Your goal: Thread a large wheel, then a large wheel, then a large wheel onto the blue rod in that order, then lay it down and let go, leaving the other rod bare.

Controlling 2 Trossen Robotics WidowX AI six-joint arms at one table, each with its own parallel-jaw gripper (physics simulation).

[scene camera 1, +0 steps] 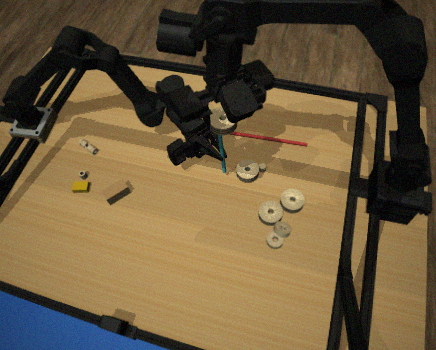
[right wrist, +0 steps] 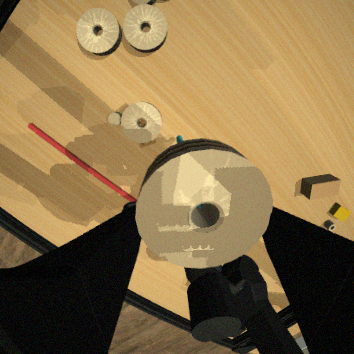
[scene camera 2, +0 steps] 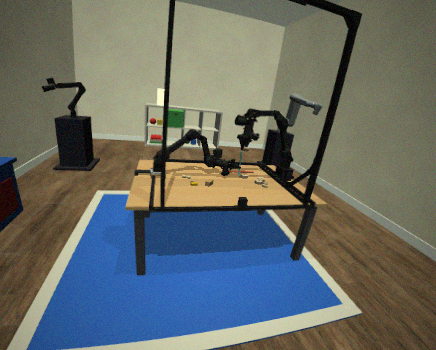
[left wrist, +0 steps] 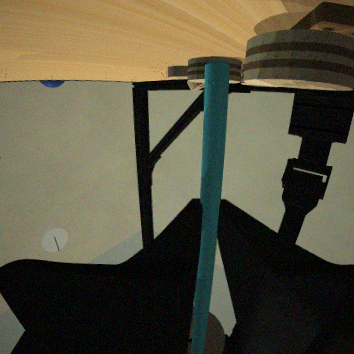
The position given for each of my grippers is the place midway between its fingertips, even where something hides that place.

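Note:
I am carrying a blue rod (left wrist: 216,72) in my left gripper (scene camera 1: 224,158) (left wrist: 207,206), and the rod touches nothing else. My right gripper (scene camera 1: 221,119) (right wrist: 201,213) is visible to me as well. On the table rests a brown block (right wrist: 323,185); in the left wrist view the block is out of frame.

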